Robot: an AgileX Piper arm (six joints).
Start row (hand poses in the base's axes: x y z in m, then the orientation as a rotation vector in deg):
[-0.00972 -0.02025 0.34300 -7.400 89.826 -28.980]
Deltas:
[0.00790 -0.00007 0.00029 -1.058 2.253 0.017]
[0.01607 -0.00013 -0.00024 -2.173 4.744 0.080]
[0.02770 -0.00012 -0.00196 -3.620 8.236 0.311]
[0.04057 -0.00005 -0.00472 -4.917 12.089 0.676]
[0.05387 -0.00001 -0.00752 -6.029 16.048 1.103]
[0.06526 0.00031 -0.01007 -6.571 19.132 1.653]
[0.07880 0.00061 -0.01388 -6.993 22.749 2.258]
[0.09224 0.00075 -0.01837 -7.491 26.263 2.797]
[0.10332 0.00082 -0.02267 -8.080 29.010 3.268]
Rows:
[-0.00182 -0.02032 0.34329 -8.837 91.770 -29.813]
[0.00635 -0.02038 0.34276 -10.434 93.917 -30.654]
[0.01798 -0.02037 0.34104 -12.723 96.920 -31.623]
[0.03085 -0.02030 0.33828 -15.140 100.274 -32.355]
[0.04415 -0.02026 0.33548 -17.530 103.751 -32.872]
[0.05554 -0.01994 0.33293 -19.334 106.501 -32.818]
[0.06908 -0.01964 0.32912 -21.274 109.780 -32.590]
[0.08252 -0.01950 0.32463 -23.217 112.936 -32.457]
[0.09360 -0.01943 0.32033 -24.959 115.327 -32.461]

